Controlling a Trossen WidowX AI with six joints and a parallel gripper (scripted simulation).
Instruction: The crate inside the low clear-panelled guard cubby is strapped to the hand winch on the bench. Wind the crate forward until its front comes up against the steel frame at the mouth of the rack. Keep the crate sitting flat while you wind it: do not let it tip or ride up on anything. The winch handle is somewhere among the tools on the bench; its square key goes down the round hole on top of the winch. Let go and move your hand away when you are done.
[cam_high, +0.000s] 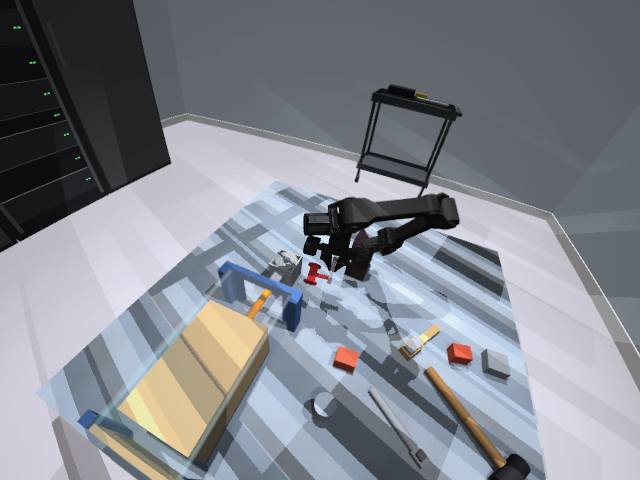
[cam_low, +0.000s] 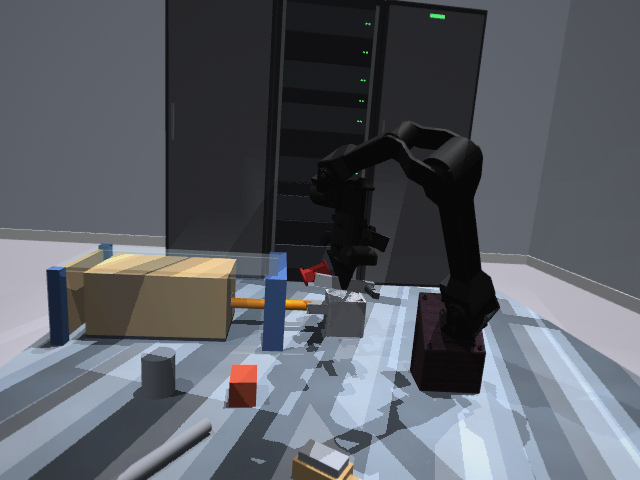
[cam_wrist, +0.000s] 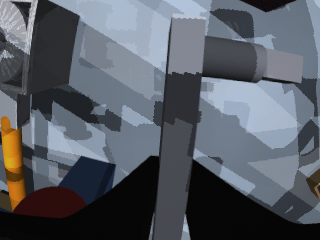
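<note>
Right now the red knob is 5 cm ahead of my gripper tip, 3 cm to the right of it and 2 cm above it. Round my gripper tip: crank handle (1 cm to the right, 1 cm ahead, 1 cm above); grey winch (19 cm to the right, 13 cm below, 4 cm behind); frame (17 cm to the right, 14 cm ahead, 6 cm below).
</note>
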